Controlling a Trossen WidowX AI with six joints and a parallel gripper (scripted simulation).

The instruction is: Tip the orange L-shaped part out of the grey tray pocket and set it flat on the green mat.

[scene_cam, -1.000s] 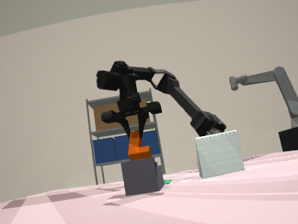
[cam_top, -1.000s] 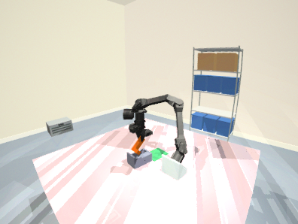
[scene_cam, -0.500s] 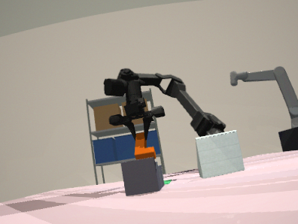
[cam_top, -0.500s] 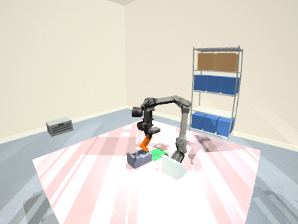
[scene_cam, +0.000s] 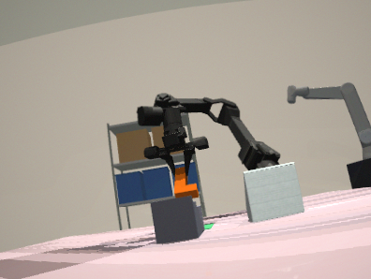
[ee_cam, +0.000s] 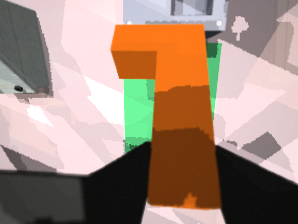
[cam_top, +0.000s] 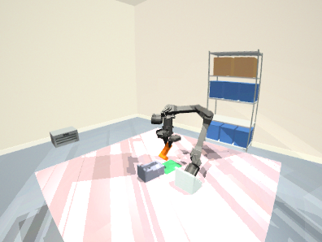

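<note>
The green mat lies 10 mm behind my gripper tip, 10 mm to the right of it and 170 mm below it. The rest, counted from my gripper tip: orange L-shaped part: 10 mm behind, 30 mm to the left, 30 mm below.
</note>
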